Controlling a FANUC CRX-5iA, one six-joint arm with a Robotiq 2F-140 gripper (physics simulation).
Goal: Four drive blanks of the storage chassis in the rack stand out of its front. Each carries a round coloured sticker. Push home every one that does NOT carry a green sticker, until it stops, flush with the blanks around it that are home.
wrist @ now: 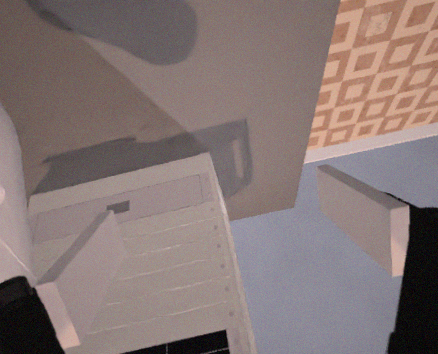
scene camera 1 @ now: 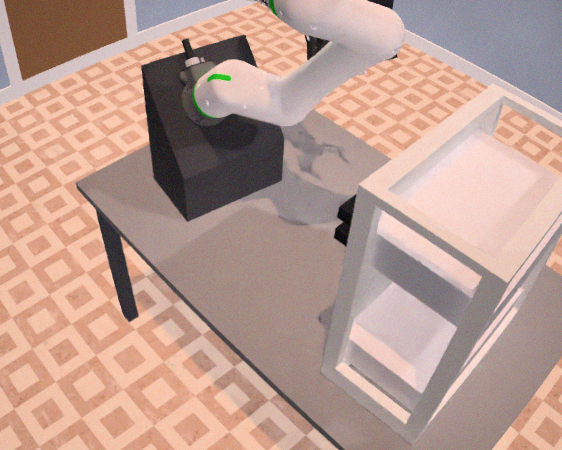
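Pixels of known places: gripper, fingertip midpoint: [wrist: 219,209] [scene camera 1: 347,81]; arm's base, origin of the base link: [scene camera 1: 205,101].
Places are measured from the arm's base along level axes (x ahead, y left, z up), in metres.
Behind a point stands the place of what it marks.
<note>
My gripper [wrist: 219,209] @(x 0.222, y 0.329, z 0.095 m) is open and empty, its two pale finger pads wide apart in the wrist view; its fingers cannot be made out in the scene view. The pale rack [scene camera 1: 367,250] @(x 0.793, y -0.066, z 0.176 m) [wrist: 212,172] @(x 0.633, y 0.402, z -0.235 m) stands on the table, and in the wrist view its panelled front lies below and behind the left finger. A strip of the black chassis [wrist: 197,342] @(x 0.637, y 0.317, z 0.128 m) shows at the bottom edge of the wrist view. Two black blocks [scene camera 1: 345,210] @(x 0.711, y -0.060, z 0.203 m) [scene camera 1: 341,233] @(x 0.713, y -0.061, z 0.143 m) stand out past the rack's left post in the scene view; I cannot tell whether they are drive blanks. No stickers show in either view.
The white arm [scene camera 1: 320,80] @(x 0.342, y 0.140, z 0.219 m) reaches from a black slanted pedestal [scene camera 1: 230,170] @(x 0.125, y 0.014, z -0.178 m) on the grey table [scene camera 1: 240,280] @(x 0.405, y -0.109, z -0.311 m) [wrist: 270,100] @(x 0.475, y 0.542, z -0.310 m). The rack's front has several pale panels [wrist: 175,245] @(x 0.659, y 0.293, z -0.064 m) above the chassis. Blue wall [wrist: 280,280] shows between the rack and the right finger.
</note>
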